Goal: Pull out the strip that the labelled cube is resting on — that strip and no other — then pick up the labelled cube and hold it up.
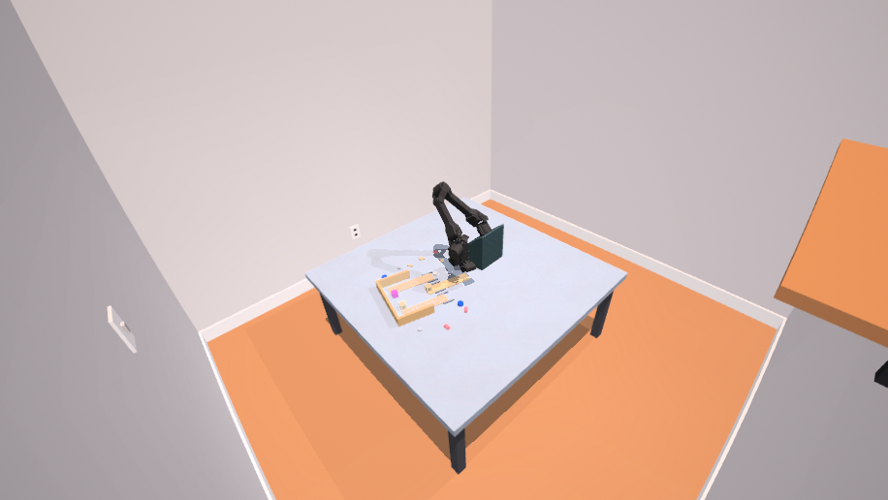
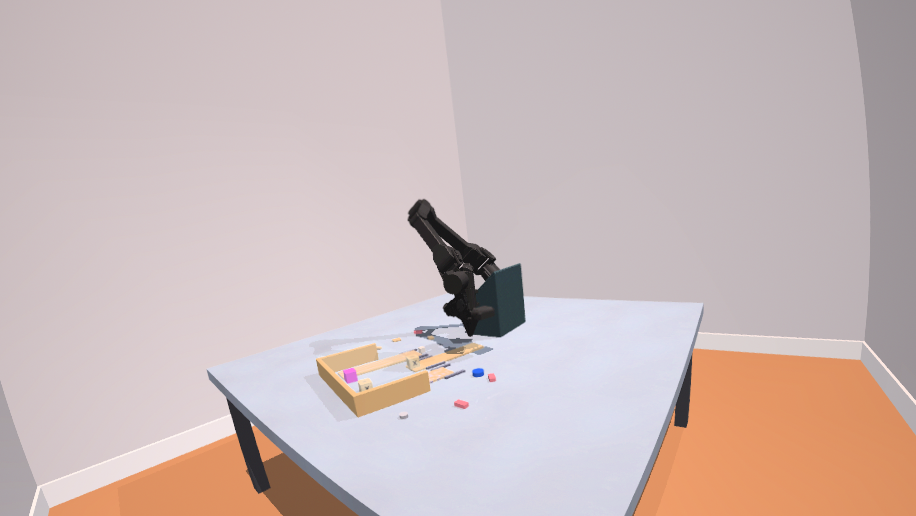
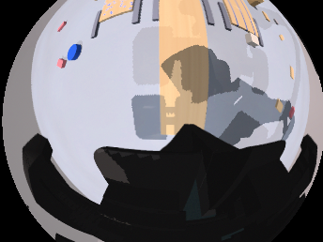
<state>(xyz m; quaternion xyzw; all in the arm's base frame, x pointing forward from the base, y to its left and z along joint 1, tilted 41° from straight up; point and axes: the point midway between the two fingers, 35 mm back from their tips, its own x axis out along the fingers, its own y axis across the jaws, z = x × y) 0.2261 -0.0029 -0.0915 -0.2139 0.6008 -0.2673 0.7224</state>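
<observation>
Now: the strip 10 cm ahead of my gripper tip, 1 cm to the right of it and 4 cm below it.
</observation>
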